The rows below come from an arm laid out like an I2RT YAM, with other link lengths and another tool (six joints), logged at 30 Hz.
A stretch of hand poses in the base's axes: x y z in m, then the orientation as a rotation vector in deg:
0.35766, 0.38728, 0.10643, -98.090, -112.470, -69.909
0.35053, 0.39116, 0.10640, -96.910, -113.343, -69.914
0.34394, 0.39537, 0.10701, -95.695, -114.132, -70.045
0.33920, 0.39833, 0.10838, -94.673, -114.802, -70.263
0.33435, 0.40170, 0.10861, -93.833, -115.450, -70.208
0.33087, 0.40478, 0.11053, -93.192, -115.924, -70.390
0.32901, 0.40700, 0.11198, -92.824, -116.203, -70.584
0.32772, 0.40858, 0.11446, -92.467, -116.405, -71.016
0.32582, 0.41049, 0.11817, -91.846, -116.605, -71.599
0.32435, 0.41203, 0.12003, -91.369, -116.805, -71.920
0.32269, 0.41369, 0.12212, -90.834, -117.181, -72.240
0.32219, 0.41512, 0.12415, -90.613, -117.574, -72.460
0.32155, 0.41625, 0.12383, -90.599, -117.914, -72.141
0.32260, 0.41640, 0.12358, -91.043, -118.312, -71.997
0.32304, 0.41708, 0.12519, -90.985, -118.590, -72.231
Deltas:
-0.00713, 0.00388, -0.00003, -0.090, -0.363, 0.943
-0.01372, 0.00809, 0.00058, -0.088, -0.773, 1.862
-0.01846, 0.01105, 0.00195, -0.070, -1.200, 2.605
-0.02331, 0.01442, 0.00218, -0.179, -1.449, 3.287
-0.02679, 0.01750, 0.00410, -0.198, -1.781, 3.744
-0.02865, 0.01972, 0.00555, -0.194, -2.036, 3.983
-0.02994, 0.02130, 0.00803, -0.087, -2.412, 4.140
-0.03184, 0.02321, 0.01174, 0.158, -2.876, 4.440
-0.03331, 0.02475, 0.01360, 0.285, -3.173, 4.708
-0.03497, 0.02641, 0.01569, 0.313, -3.560, 5.036
-0.03547, 0.02784, 0.01772, 0.184, -3.902, 5.174
-0.03611, 0.02897, 0.01740, -0.113, -3.865, 5.309
-0.03506, 0.02912, 0.01715, -0.587, -3.995, 5.085
-0.03462, 0.02980, 0.01876, -0.699, -4.294, 5.092

